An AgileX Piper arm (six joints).
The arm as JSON. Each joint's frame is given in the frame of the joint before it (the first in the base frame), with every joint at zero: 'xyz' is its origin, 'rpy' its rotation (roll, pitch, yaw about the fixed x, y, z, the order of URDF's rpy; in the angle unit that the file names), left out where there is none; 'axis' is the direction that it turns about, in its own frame. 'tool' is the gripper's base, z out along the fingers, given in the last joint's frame.
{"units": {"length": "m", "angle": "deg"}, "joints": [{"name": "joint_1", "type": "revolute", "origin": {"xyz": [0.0, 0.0, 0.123]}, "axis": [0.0, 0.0, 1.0]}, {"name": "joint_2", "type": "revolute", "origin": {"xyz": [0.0, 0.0, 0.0]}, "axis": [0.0, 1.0, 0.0]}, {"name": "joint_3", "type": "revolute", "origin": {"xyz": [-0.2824, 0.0, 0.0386]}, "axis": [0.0, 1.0, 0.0]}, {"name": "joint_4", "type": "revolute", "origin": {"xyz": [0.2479, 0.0, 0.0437]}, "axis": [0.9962, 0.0, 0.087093]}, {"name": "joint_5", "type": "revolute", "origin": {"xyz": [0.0, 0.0, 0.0]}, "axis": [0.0, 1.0, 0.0]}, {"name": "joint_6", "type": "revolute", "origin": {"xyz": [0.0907, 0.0, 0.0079]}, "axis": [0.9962, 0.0, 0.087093]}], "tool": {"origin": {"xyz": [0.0, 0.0, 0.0], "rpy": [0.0, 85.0, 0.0]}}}
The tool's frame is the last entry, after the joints.
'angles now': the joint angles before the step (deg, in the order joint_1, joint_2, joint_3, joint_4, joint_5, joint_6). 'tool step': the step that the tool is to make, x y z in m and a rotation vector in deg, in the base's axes. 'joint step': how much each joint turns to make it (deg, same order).
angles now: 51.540 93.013 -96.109 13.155 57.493 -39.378
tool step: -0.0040 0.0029 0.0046 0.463 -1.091 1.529
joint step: 0.772 -0.007 -0.857 0.087 0.022 -1.009
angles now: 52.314 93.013 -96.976 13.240 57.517 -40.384
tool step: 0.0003 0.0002 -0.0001 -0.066 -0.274 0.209
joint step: -0.007 0.051 -0.029 -0.043 -0.076 -0.330
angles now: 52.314 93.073 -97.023 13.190 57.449 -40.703
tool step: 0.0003 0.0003 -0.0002 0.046 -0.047 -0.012
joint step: -0.006 0.059 -0.010 0.004 -0.112 -0.026
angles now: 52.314 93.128 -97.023 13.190 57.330 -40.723
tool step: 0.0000 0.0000 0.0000 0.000 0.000 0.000
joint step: 0.000 0.000 0.000 0.000 0.000 0.000
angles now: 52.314 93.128 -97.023 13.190 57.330 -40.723
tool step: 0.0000 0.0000 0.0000 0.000 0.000 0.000
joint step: 0.000 0.000 0.000 0.000 0.000 0.000
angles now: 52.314 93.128 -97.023 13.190 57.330 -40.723
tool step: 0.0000 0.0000 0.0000 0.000 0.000 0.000
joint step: 0.000 0.000 0.000 0.000 0.000 0.000
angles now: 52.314 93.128 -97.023 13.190 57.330 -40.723
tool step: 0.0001 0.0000 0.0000 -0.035 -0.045 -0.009
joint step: -0.001 0.014 -0.021 -0.058 0.007 0.001
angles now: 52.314 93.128 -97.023 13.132 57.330 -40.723
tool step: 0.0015 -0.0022 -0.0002 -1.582 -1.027 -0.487
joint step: 0.010 0.001 -0.224 -2.079 0.785 0.455
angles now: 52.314 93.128 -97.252 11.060 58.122 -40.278
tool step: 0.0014 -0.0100 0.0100 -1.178 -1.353 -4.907
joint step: 0.005 -1.085 -1.154 -5.533 1.668 5.610
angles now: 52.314 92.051 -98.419 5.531 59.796 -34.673
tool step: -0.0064 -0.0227 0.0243 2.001 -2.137 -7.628
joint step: 0.006 -3.942 -0.502 -6.439 1.254 8.471
